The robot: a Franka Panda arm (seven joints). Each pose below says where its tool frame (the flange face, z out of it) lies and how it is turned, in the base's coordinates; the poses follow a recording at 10 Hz.
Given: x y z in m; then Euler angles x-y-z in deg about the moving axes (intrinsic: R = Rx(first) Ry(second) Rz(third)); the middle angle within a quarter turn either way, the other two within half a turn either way.
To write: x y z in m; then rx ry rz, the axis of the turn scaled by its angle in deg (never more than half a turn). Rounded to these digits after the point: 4 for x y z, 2 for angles.
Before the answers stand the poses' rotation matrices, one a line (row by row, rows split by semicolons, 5 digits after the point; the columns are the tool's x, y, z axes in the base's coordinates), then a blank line. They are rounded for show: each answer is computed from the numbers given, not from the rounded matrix.
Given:
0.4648 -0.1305 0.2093 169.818 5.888 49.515
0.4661 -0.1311 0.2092 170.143 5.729 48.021
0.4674 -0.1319 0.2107 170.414 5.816 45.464
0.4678 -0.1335 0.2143 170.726 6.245 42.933
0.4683 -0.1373 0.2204 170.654 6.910 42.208
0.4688 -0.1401 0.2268 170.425 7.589 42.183
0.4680 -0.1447 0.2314 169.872 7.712 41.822
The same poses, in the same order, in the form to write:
0.64582 -0.75656 0.10258; -0.73682 -0.65282 -0.17584; 0.20000 0.03798 -0.97906
0.66552 -0.73968 0.09982; -0.72099 -0.67169 -0.17033; 0.19304 0.04139 -0.98032
0.69775 -0.70914 0.10133; -0.69102 -0.70359 -0.16567; 0.18878 0.04557 -0.98096
0.72781 -0.67710 0.10878; -0.65940 -0.73452 -0.16020; 0.18837 0.04486 -0.98107
0.73533 -0.66694 0.12031; -0.64843 -0.74400 -0.16122; 0.19703 0.04053 -0.97956
0.73451 -0.66562 0.13207; -0.64587 -0.74543 -0.16488; 0.20819 0.03581 -0.97743
0.73848 -0.66079 0.13419; -0.63884 -0.74934 -0.17426; 0.21570 0.04296 -0.97551

0.4648 -0.1305 0.2093 157.08 -71.57 14.50
0.4661 -0.1311 0.2092 158.13 -69.62 13.96
0.4674 -0.1319 0.2107 159.73 -66.12 13.70
0.4678 -0.1335 0.2143 161.38 -62.64 13.93
0.4683 -0.1373 0.2204 161.84 -61.55 14.85
0.4688 -0.1401 0.2268 161.83 -61.39 15.93
0.4680 -0.1447 0.2314 161.54 -60.62 16.32

